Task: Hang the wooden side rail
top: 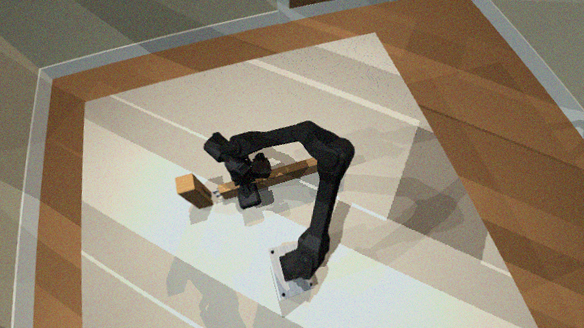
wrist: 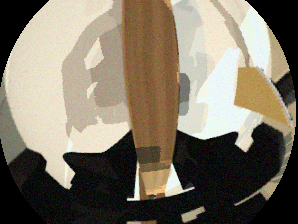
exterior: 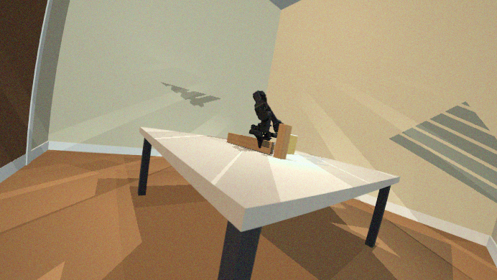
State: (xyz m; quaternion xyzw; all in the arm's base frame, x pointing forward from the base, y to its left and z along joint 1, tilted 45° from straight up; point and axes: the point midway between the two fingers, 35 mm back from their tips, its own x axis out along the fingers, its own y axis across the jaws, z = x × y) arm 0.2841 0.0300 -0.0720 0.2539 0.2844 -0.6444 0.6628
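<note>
Now: gripper tip 150 mm to the right of the headboard post and 60 mm below it.
</note>
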